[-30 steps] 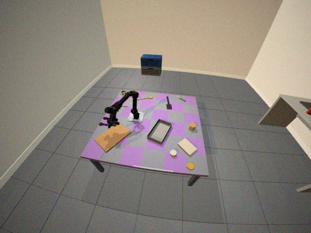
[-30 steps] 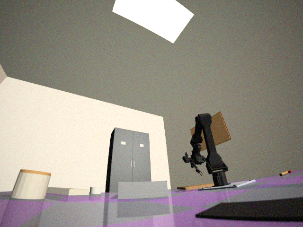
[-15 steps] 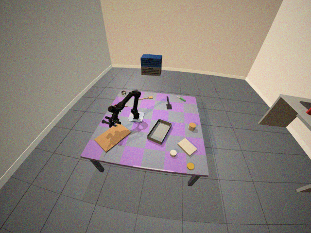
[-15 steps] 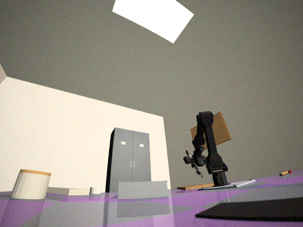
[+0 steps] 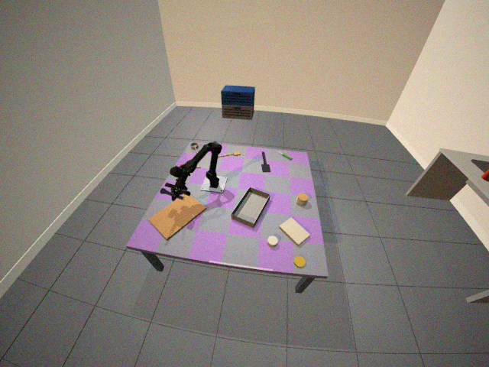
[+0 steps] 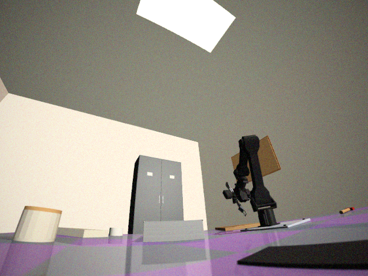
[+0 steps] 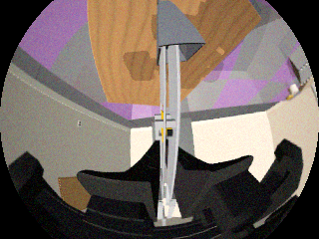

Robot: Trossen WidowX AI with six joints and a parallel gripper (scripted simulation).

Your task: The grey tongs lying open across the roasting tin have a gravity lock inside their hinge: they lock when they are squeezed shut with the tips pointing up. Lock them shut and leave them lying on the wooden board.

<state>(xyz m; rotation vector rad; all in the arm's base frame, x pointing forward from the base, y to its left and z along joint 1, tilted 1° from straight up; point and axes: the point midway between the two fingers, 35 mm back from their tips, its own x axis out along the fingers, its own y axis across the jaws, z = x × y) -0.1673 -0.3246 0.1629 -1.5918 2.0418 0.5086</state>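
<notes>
Now: gripper tip 150 mm above the wooden board. The rest, counted from my gripper tip: roasting tin 520 mm ahead, 180 mm to the left, 130 mm below; white cylinder 700 mm ahead, 140 mm below, 80 mm to the right; cream block 840 mm ahead, 140 mm below, 30 mm to the left.
</notes>
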